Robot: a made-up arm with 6 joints.
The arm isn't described. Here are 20 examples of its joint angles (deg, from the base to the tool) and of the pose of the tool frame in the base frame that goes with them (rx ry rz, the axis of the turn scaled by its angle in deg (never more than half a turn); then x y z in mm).
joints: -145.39 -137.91 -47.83 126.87 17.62 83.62
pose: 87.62 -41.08 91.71 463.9 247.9 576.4
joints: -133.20 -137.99 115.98 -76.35 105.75 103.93
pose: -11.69 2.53 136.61 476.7 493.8 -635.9
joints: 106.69 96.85 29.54 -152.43 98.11 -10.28
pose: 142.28 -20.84 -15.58 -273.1 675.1 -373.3
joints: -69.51 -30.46 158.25 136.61 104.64 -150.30
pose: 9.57 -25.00 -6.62 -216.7 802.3 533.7
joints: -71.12 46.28 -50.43 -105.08 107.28 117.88
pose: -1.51 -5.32 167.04 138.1 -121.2 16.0
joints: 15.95 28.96 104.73 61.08 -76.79 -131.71
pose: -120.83 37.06 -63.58 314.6 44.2 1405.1
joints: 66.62 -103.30 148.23 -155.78 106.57 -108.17
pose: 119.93 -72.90 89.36 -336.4 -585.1 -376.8
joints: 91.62 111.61 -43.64 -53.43 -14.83 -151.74
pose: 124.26 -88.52 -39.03 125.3 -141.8 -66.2
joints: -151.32 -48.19 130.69 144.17 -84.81 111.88
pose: -9.63 108.91 35.25 953.1 361.5 581.7
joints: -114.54 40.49 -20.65 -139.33 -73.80 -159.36
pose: 79.55 -29.73 -57.67 -135.9 -537.2 68.9
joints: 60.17 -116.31 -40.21 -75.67 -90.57 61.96
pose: -5.29 91.58 108.22 -27.2 -200.9 660.0
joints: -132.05 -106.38 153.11 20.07 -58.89 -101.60
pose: 2.79 58.08 44.42 326.1 457.0 -447.0
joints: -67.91 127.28 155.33 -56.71 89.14 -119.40
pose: 12.01 6.18 168.80 359.5 -899.1 210.5
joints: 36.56 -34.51 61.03 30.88 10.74 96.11
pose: 31.28 -78.88 12.91 -196.9 -352.9 1334.1
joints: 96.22 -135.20 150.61 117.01 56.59 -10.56
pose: -90.51 114.47 80.63 41.4 -78.3 -614.7
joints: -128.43 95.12 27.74 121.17 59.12 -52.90
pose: 155.75 16.03 -38.02 -474.6 -640.9 -280.3
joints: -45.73 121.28 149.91 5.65 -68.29 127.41
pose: 5.77 64.32 -60.89 566.0 -774.8 379.9
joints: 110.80 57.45 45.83 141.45 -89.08 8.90
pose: 15.45 -24.89 20.07 -412.0 911.5 510.7
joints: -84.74 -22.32 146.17 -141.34 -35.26 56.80
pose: -8.46 45.14 53.71 71.0 759.4 945.6
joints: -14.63 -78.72 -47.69 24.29 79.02 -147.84
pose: -67.77 -93.40 -109.30 4.0 -123.3 760.3
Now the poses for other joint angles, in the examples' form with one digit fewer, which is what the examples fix.
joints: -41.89 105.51 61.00 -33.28 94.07 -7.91
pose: 94.0 -70.8 23.0 646 -641 -346
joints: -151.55 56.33 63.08 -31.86 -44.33 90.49
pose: 99.2 -39.5 -117.0 -919 -373 574
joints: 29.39 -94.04 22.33 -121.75 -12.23 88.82
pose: 51.8 1.5 159.3 -616 -248 877
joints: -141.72 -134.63 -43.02 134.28 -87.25 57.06
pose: 29.7 65.1 70.8 461 219 570
